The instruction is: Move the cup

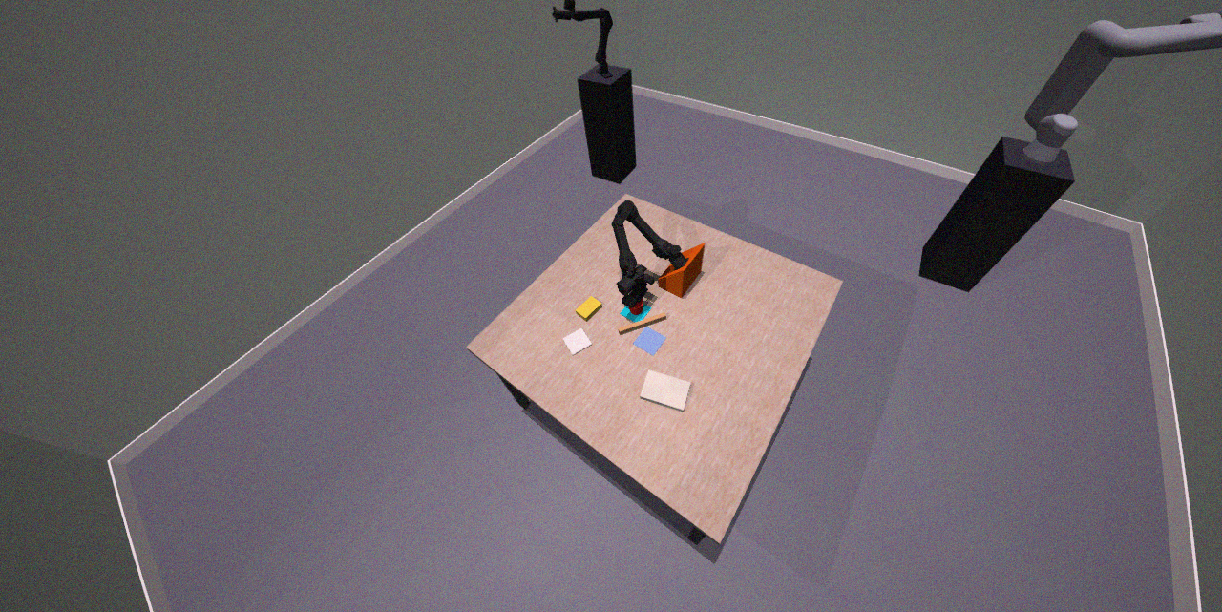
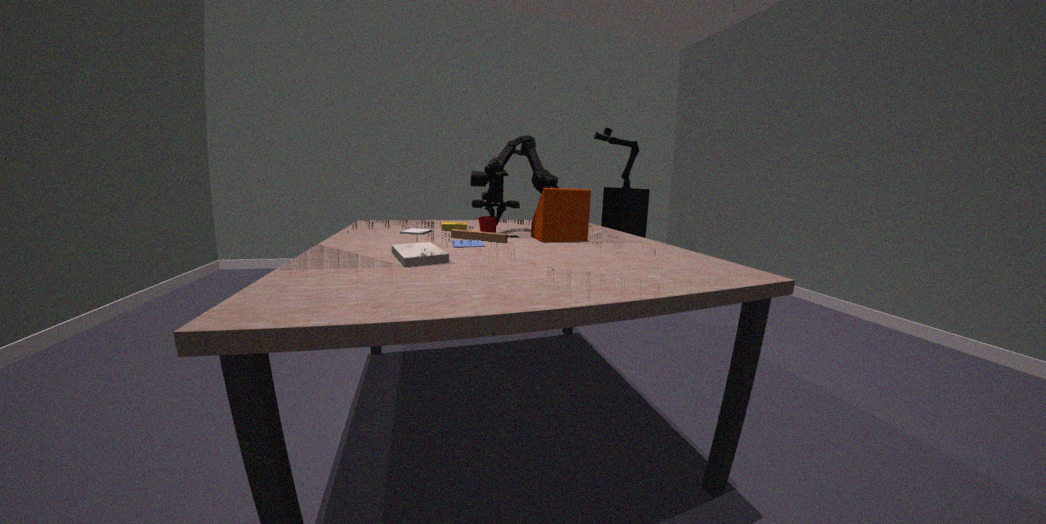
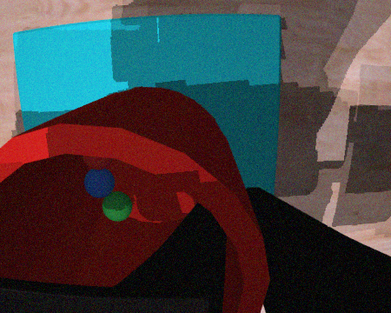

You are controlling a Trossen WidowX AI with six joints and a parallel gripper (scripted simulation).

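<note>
Now: gripper tip 3 cm short of the red cup. Also, from my gripper tip: green marble (4 cm ahead, 1 cm to the left, 3 cm below); blue marble (5 cm ahead, 3 cm below); cyan pad (3 cm ahead, 5 cm below).
</note>
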